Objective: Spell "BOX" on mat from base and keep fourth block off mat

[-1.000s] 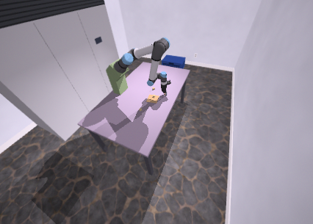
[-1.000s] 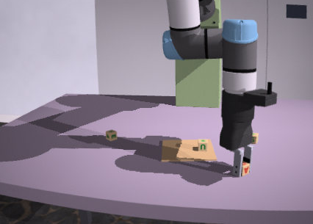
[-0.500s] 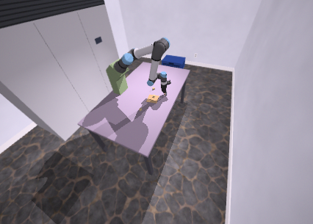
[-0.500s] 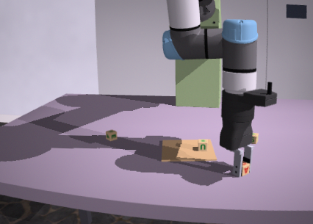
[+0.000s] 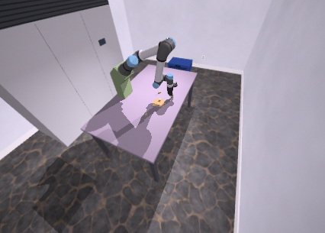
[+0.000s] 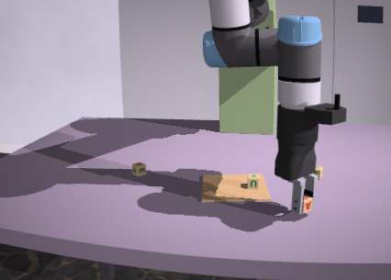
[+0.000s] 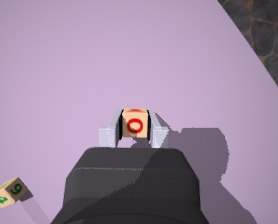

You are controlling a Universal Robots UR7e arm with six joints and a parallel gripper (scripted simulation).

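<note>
Now: hand 8 cm past the mat, 17 cm to the left of it and 3 cm above it.
</note>
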